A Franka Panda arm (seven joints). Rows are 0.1 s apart.
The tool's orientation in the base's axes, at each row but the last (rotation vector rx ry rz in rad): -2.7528, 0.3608, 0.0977; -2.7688, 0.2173, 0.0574; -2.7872, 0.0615, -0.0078; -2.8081, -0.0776, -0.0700; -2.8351, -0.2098, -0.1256; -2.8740, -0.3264, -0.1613; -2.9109, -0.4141, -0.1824; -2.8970, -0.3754, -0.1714; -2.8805, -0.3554, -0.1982; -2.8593, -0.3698, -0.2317; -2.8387, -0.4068, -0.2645
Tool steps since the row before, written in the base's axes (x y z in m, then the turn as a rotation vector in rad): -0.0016, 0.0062, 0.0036, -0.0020, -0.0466, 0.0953; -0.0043, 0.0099, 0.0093, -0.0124, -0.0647, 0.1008; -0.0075, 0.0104, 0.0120, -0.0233, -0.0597, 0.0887; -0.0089, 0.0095, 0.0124, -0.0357, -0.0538, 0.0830; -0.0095, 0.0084, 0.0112, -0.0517, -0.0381, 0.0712; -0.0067, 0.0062, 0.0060, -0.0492, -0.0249, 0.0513; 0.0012, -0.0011, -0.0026, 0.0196, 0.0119, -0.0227; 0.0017, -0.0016, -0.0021, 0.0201, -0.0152, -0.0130; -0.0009, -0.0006, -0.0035, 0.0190, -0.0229, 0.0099; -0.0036, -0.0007, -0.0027, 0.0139, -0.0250, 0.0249; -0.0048, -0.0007, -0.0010, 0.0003, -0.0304, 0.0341
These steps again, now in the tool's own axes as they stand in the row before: -0.0034, -0.0064, -0.0011, -0.0017, 0.0098, -0.1056; -0.0063, -0.0117, -0.0051, -0.0098, 0.0262, -0.1171; -0.0080, -0.0136, -0.0078, -0.0209, 0.0262, -0.1042; -0.0077, -0.0135, -0.0090, -0.0333, 0.0217, -0.0974; -0.0071, -0.0126, -0.0088, -0.0483, 0.0077, -0.0825; -0.0044, -0.0088, -0.0048, -0.0458, 0.0003, -0.0598; 0.0005, 0.0018, 0.0024, 0.0184, -0.0016, 0.0264; 0.0010, 0.0024, 0.0018, 0.0138, 0.0222, 0.0109; -0.0016, 0.0011, 0.0031, 0.0148, 0.0243, -0.0131; -0.0041, 0.0003, 0.0019, 0.0122, 0.0216, -0.0287; -0.0049, -0.0005, 0.0001, 0.0000, 0.0204, -0.0409
